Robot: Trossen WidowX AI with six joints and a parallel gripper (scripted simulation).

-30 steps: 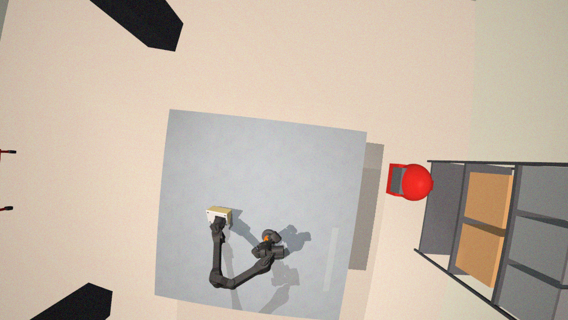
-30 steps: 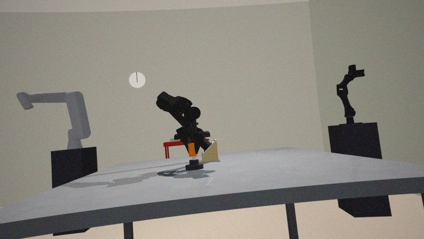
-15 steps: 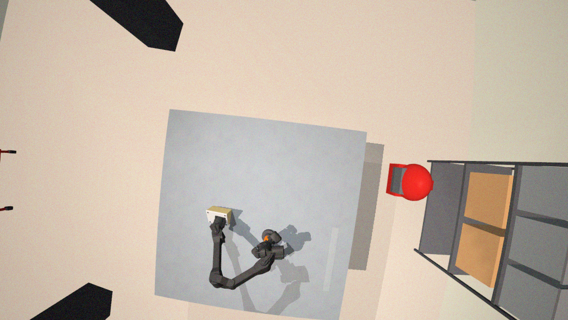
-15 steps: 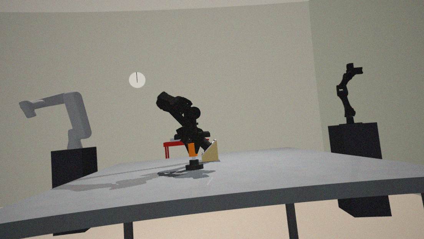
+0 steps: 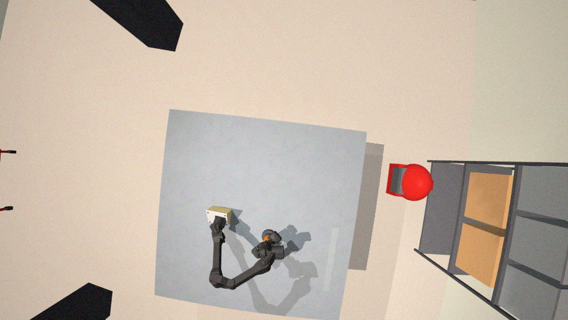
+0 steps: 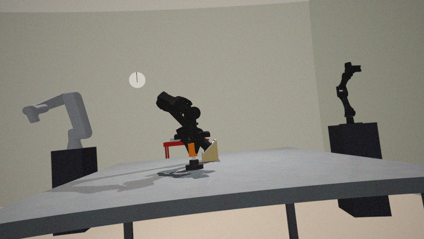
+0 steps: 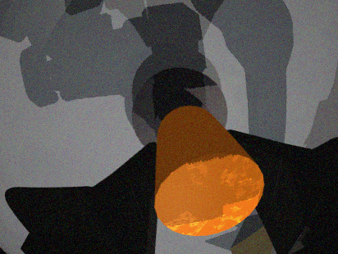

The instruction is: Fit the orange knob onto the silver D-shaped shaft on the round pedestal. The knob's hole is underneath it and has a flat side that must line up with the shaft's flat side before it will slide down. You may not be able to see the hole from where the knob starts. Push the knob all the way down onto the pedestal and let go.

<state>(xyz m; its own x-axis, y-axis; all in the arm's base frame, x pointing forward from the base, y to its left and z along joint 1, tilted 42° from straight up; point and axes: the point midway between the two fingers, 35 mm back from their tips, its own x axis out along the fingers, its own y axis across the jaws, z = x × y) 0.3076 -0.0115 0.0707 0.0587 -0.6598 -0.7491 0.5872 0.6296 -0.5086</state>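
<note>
Right now my gripper tip is 40 mm above the round black pedestal. Also, from my gripper tip: orange knob 30 mm above.
</note>
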